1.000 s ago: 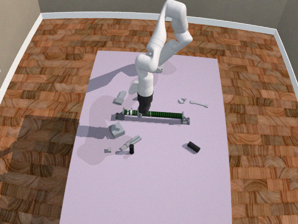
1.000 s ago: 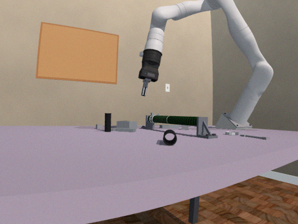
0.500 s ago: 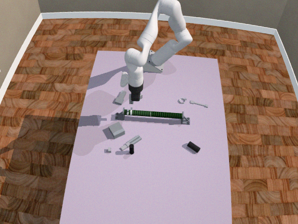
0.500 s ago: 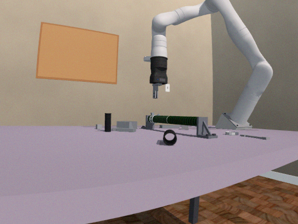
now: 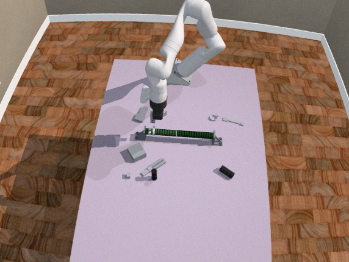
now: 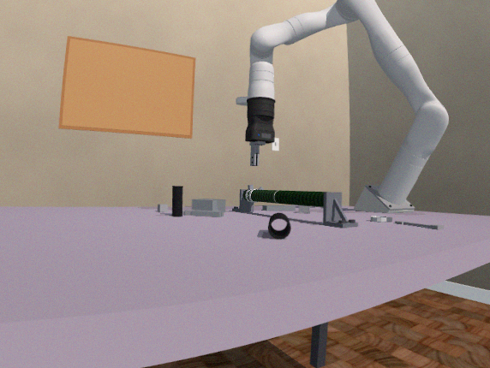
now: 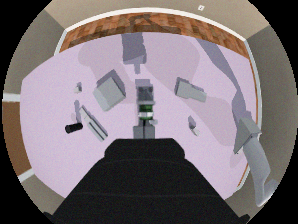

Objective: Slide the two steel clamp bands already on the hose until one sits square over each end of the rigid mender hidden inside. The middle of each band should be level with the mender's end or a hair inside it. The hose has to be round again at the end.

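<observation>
My hand is 110 mm short of the grey block, 70 mm to the left of it and 130 mm above it. The rest, counted from my hand: black cylinder: 230 mm ahead, 30 mm to the left, 110 mm below; flat wrench: 150 mm behind, 410 mm to the left, 150 mm below.
</observation>
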